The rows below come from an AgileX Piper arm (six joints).
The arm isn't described. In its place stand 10 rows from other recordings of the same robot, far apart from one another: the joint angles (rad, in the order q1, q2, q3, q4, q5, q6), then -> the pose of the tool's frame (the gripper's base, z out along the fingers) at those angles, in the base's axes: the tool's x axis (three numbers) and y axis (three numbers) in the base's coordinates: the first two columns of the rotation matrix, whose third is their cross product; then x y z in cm.
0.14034 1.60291 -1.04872 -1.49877 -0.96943 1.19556 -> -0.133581 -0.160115 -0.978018 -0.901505 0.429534 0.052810 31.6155 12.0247 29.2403
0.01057 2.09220 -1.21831 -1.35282 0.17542 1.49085 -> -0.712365 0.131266 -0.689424 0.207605 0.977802 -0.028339 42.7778 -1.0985 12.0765
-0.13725 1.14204 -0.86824 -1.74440 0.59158 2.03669 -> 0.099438 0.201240 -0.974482 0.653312 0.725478 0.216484 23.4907 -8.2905 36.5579
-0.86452 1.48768 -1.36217 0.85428 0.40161 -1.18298 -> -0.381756 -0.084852 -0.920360 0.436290 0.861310 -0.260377 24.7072 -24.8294 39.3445
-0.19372 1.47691 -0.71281 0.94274 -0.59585 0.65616 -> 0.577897 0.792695 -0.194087 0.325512 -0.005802 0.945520 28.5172 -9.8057 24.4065
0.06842 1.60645 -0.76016 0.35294 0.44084 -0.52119 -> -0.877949 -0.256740 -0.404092 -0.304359 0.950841 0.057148 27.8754 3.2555 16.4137
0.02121 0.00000 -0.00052 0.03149 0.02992 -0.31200 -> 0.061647 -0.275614 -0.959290 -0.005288 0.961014 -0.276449 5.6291 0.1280 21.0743
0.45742 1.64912 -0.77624 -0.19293 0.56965 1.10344 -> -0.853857 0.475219 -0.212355 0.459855 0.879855 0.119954 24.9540 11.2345 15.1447
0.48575 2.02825 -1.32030 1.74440 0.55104 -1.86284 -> -0.362965 -0.277778 -0.889436 -0.832473 0.525502 0.175601 37.0717 24.8784 19.2945
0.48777 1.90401 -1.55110 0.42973 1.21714 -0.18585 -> -0.863224 -0.487596 -0.130747 -0.497477 0.777626 0.384466 32.4860 21.2609 24.9447
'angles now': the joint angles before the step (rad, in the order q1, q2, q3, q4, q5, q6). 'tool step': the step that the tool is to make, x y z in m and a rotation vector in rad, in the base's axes. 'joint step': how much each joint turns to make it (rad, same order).
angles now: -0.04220, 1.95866, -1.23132, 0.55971, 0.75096, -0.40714
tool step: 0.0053, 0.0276, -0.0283, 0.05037, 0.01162, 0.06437
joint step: 0.06154, 0.08251, 0.00003, 0.11328, -0.03785, -0.10216
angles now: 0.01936, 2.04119, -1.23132, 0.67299, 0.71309, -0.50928
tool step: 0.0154, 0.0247, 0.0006, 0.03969, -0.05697, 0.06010
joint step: 0.05283, 0.04496, -0.07113, 0.07417, -0.00536, -0.06703
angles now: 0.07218, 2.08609, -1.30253, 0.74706, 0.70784, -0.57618
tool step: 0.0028, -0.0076, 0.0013, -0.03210, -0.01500, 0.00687
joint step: -0.01411, 0.00000, -0.01094, -0.04157, -0.00468, 0.00363
